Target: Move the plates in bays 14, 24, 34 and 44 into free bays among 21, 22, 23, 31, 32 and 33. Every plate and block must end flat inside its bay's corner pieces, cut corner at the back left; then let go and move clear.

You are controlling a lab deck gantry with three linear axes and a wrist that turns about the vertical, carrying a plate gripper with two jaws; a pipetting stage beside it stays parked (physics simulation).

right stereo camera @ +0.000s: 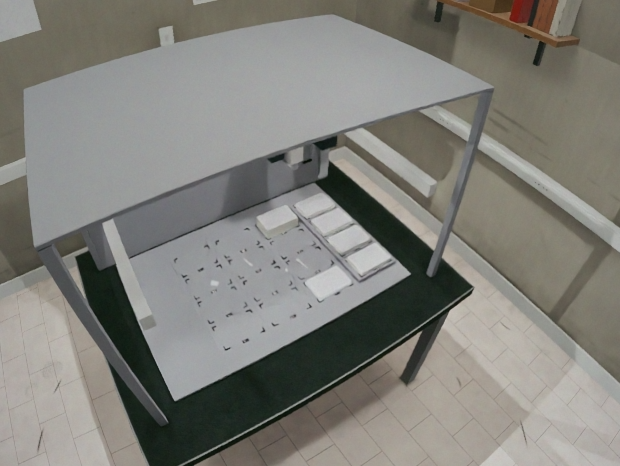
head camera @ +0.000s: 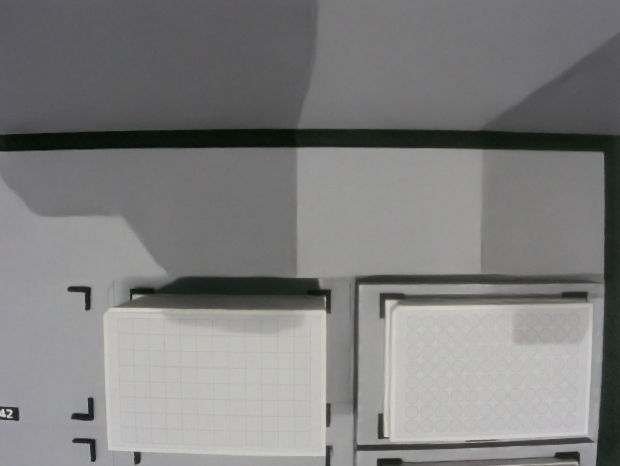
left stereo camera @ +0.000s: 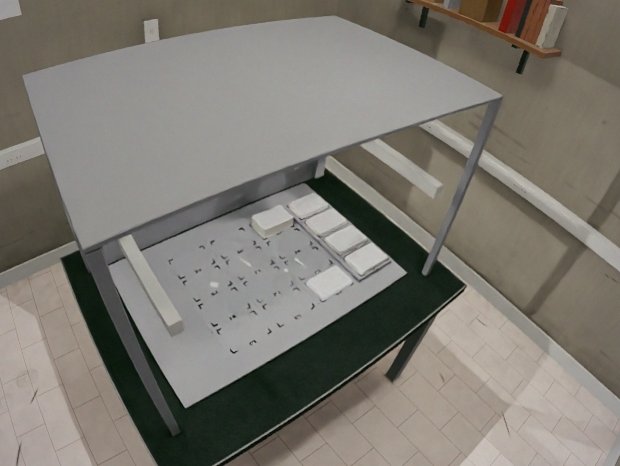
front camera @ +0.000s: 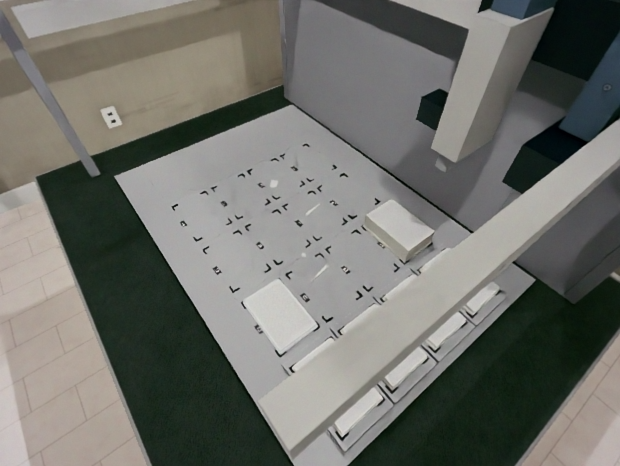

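I see a white plate (front camera: 282,318); the plate (right stereo camera: 333,280) is visible again as the plate (left stereo camera: 333,280), while in the head camera view it is out of frame. A tall white block (head camera: 183,372) is present, with further sightings of the block (right stereo camera: 282,219), the block (left stereo camera: 272,221) and the block (front camera: 397,229). Bay 32 (front camera: 325,221) is visible. There is a back wall (head camera: 73,73), and I also find the wall (front camera: 362,76).
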